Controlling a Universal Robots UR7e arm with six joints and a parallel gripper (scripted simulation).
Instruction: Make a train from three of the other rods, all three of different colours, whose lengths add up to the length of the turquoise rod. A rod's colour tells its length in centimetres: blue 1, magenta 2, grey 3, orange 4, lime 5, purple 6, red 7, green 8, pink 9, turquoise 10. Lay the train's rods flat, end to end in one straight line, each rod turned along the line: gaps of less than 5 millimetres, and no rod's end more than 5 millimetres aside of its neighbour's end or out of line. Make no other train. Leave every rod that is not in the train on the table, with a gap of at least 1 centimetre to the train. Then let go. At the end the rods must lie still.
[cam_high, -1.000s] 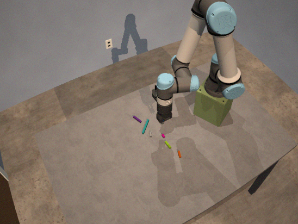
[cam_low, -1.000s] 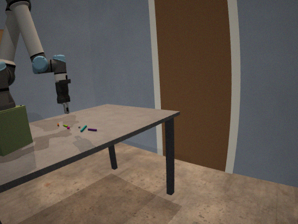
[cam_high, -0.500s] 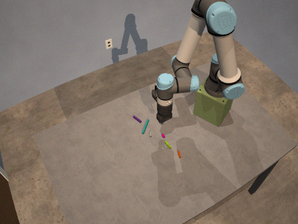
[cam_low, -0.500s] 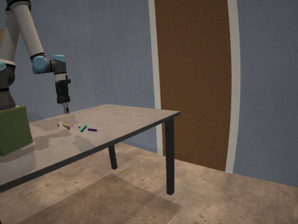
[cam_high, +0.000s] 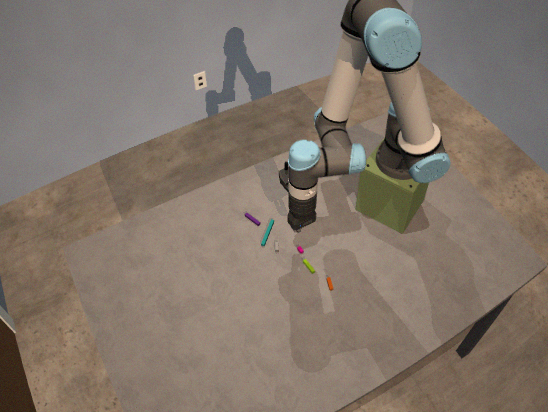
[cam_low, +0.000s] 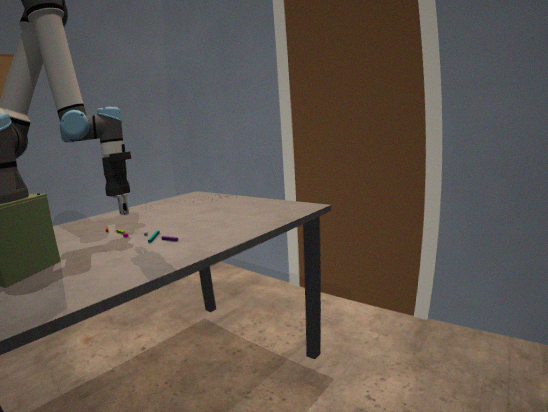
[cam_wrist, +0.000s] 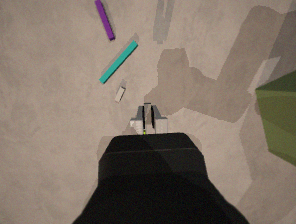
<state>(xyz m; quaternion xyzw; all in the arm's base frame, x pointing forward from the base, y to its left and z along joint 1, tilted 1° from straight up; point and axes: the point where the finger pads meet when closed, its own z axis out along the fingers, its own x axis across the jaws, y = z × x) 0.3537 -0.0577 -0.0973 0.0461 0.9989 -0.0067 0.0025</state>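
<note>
Now: hand 3 cm to the right of the magenta rod and 10 cm above it. Also, from my hand: turquoise rod 4 cm ahead, 9 cm to the right, 10 cm below; purple rod 5 cm ahead, 16 cm to the right, 10 cm below; lime rod 2 cm ahead, 9 cm to the left, 10 cm below.
</note>
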